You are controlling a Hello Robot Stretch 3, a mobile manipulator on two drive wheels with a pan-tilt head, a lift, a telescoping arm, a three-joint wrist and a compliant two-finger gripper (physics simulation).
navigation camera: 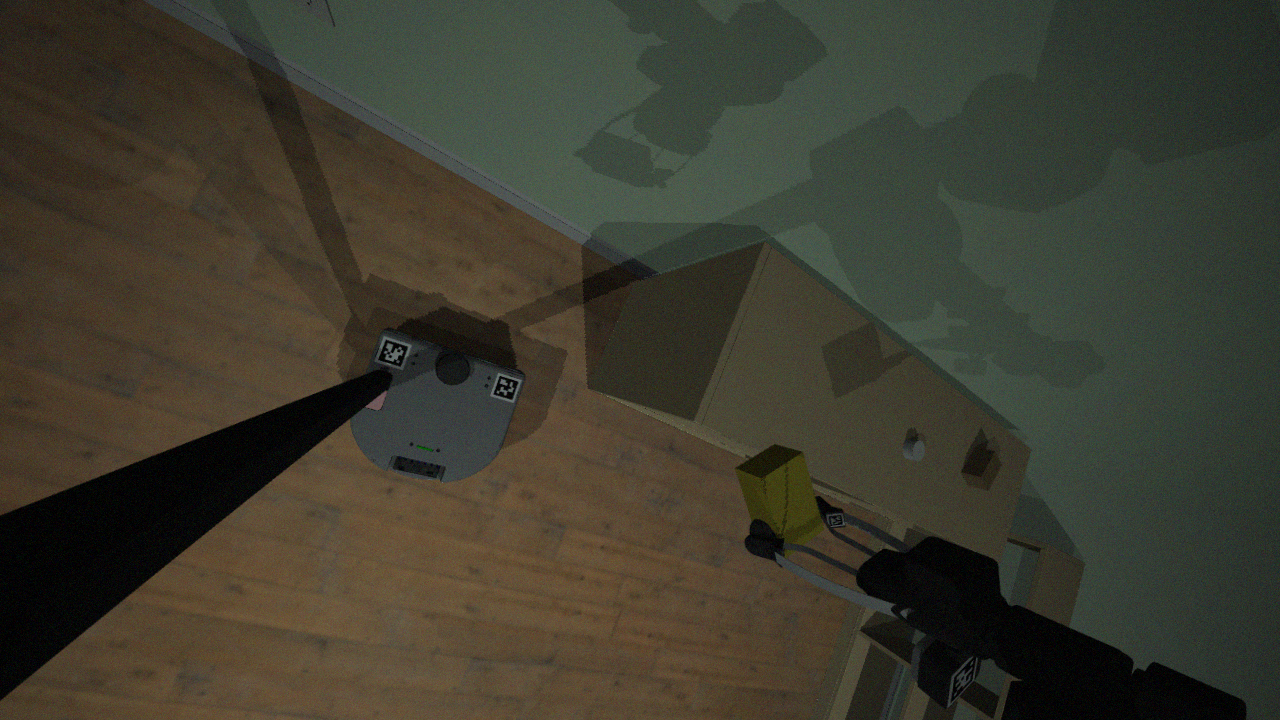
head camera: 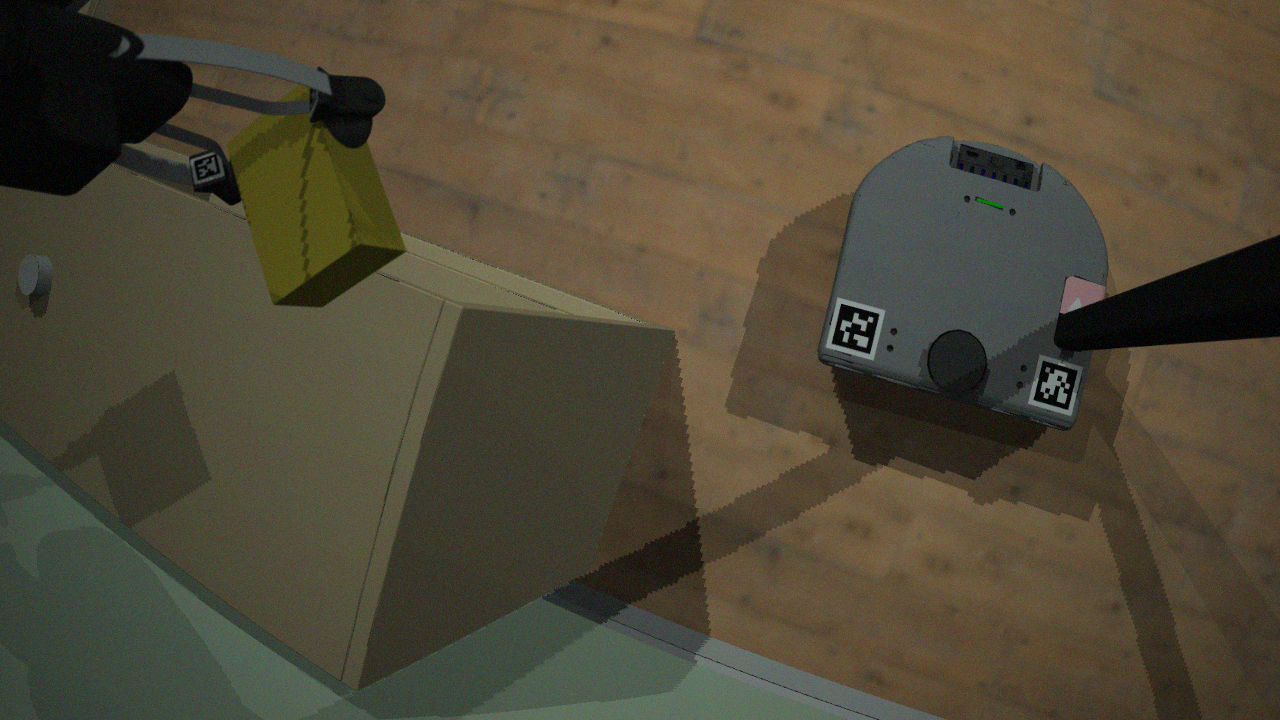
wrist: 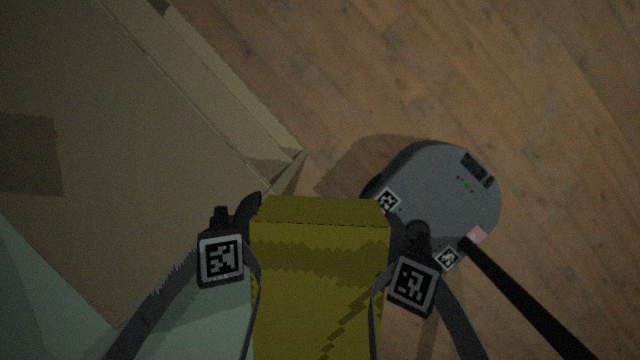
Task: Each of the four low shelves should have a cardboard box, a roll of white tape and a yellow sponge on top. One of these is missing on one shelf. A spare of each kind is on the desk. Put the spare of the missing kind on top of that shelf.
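Places are measured from the robot's base along level axes (x right, y ahead, z up), in centimetres.
Where they show: gripper, fingertip midpoint: (head camera: 317, 150); robot's base at its link origin: (navigation camera: 451, 367) (head camera: 954, 359).
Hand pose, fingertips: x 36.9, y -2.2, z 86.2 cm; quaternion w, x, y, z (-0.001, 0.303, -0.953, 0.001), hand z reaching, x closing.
Observation:
Things, the pixels of their top centre, and the offset from my fingertips. Level surfaces: height alone.
- yellow sponge at its top centre: (head camera: 285, 188) (navigation camera: 795, 505) dx -2.1, dy +2.6, dz +4.3 cm
- low shelf at its surface level: dz -25.1 cm
- white tape roll at its top centre: (head camera: 28, 274) (navigation camera: 918, 451) dx +63.6, dy +17.9, dz -22.8 cm
- small brown cardboard box at its top centre: (navigation camera: 991, 470) dx +93.4, dy +19.9, dz -20.2 cm
My gripper (head camera: 284, 143) (navigation camera: 796, 528) (wrist: 321, 226) is shut on a yellow sponge (head camera: 313, 205) (navigation camera: 776, 492) (wrist: 320, 300). It holds the sponge tilted, above and near the front edge of a low shelf (head camera: 295, 385) (navigation camera: 787, 349) (wrist: 125, 150). On top of this shelf stand a white tape roll (head camera: 34, 275) (navigation camera: 913, 445) and, in the navigation view, a small brown cardboard box (navigation camera: 981, 463). No sponge shows resting on it. The shadow of the sponge and gripper falls on its top. The desk does not show.
Part of a second low shelf (navigation camera: 1060, 582) shows behind my arm. My base (head camera: 975, 268) (navigation camera: 434, 411) (wrist: 440, 185) stands on the wooden floor beyond the near shelf's end. A green wall (head camera: 80, 608) (navigation camera: 537, 107) runs behind the shelf.

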